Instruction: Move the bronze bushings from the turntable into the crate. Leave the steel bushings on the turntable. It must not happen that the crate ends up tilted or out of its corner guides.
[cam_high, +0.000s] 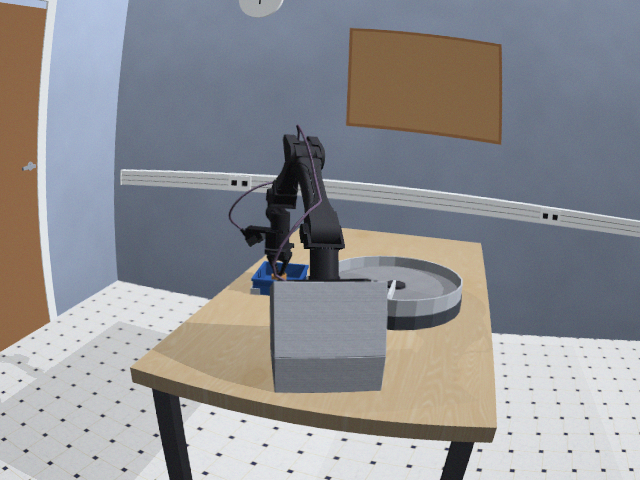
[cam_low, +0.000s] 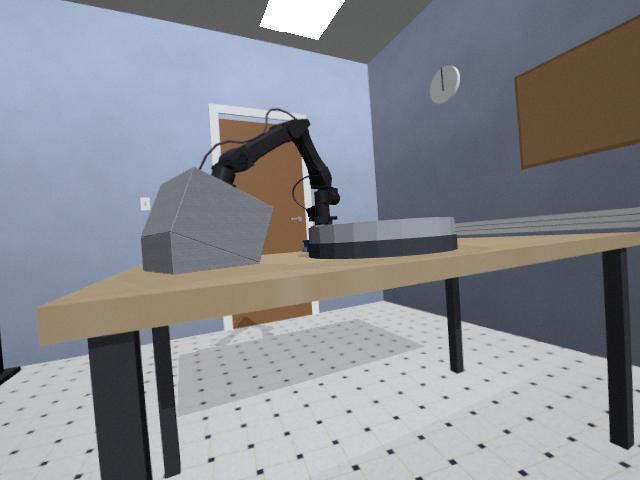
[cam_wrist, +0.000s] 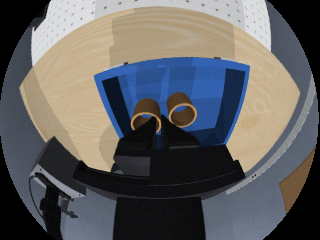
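Right now my hand is 30 mm short of the blue crate and 20 mm above it. The rest, counted from my hand: grey turntable 20 mm ahead, 360 mm to the right.
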